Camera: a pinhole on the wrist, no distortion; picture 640 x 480 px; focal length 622.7 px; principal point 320.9 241.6 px. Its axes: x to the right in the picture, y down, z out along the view. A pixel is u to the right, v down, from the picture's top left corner.
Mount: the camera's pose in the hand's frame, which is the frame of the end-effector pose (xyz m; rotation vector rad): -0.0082 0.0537 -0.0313 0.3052 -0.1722 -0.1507
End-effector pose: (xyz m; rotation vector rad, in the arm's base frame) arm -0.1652 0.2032 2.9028 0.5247 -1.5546 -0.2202
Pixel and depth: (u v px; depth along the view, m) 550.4 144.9 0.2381
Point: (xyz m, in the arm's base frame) -0.3423 0.0998 2.8855
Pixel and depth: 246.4 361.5 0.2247
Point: -0.3594 0.2324 2.8422
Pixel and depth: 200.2 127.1 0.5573
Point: -0.5724 0.0691 2.5845
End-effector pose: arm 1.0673 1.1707 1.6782 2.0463 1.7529 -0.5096
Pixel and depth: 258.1 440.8 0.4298
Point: 1.1103 0.8517 1.3925
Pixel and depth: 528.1 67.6 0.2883
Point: 0.9466 1.0861 1.4649
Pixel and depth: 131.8 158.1 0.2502
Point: 1.0084 0.9680 1.5892
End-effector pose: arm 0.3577 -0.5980 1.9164 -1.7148 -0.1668 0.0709
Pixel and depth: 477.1 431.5 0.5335
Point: 0.3225 -0.0684 1.8054
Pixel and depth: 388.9 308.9 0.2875
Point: 0.2929 -0.3543 1.8811
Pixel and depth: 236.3 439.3 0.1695
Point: 0.2860 -0.4769 1.8330
